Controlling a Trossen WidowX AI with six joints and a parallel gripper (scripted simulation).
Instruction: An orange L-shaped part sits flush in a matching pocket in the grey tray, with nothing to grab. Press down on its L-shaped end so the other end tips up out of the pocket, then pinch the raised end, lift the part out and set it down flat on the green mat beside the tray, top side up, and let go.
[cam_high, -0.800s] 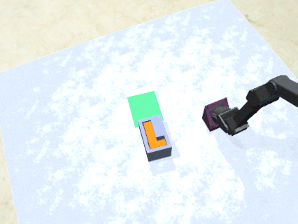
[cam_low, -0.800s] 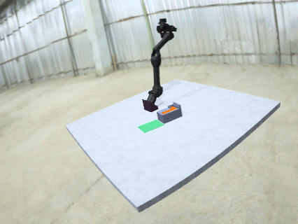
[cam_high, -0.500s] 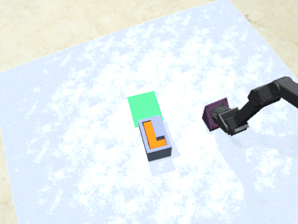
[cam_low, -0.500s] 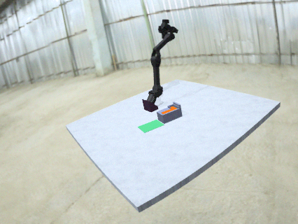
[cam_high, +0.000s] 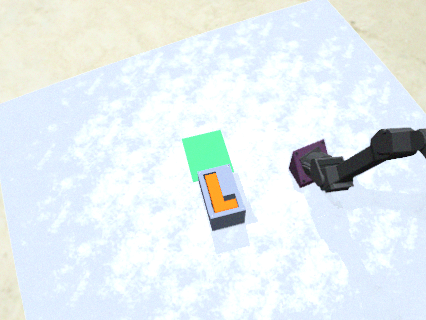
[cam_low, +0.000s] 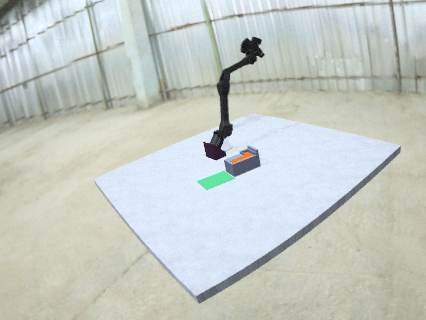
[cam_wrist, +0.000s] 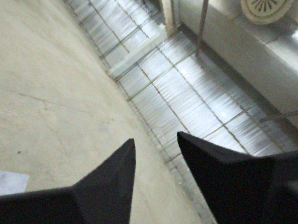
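Right now the orange L-shaped part is 590 mm to the right of my gripper tip, 480 mm below it and 360 mm ahead of it. The rest, counted from my gripper tip: green mat: 750 mm to the right, 540 mm below, 310 mm ahead.
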